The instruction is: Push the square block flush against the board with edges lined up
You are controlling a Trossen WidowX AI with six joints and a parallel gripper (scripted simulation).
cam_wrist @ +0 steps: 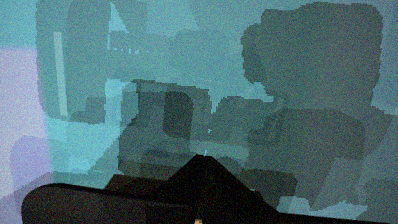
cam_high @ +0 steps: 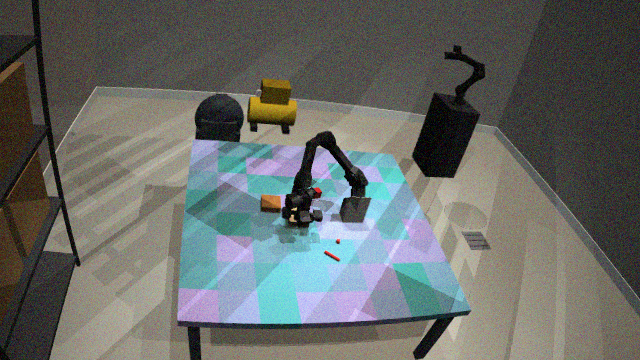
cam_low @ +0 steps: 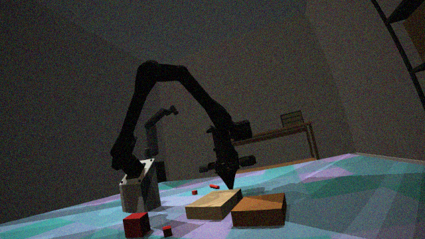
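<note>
The board is 20 mm behind my gripper tip, 100 mm to the right of it and 10 mm below it. Round my gripper tip: square block (110 mm ahead, 180 mm to the right, 10 mm below); red stick (120 mm behind, 180 mm to the left, 20 mm below).
</note>
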